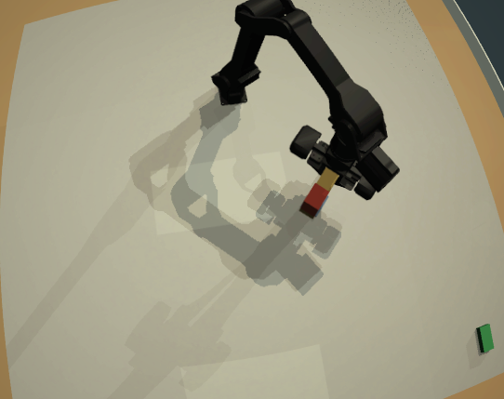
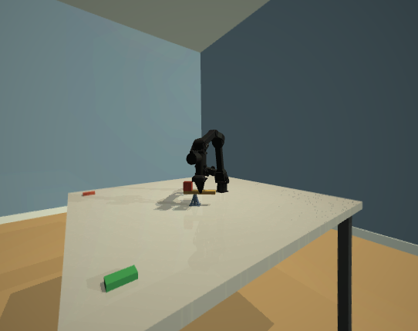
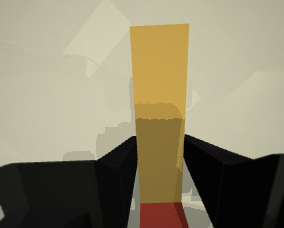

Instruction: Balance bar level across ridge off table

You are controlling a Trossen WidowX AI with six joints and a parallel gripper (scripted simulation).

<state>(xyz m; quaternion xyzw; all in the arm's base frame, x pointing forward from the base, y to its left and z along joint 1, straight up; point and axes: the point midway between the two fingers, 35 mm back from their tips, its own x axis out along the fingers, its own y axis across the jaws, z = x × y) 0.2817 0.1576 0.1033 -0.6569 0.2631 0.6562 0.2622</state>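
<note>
My gripper tip is 4 cm above the small blue ridge, 3 cm short of it and 2 cm to the left of it. Also, from my gripper tip: small flat red piece: 66 cm to the right, 46 cm ahead, 6 cm below; then green block: 46 cm ahead, 34 cm to the left, 6 cm below.
</note>
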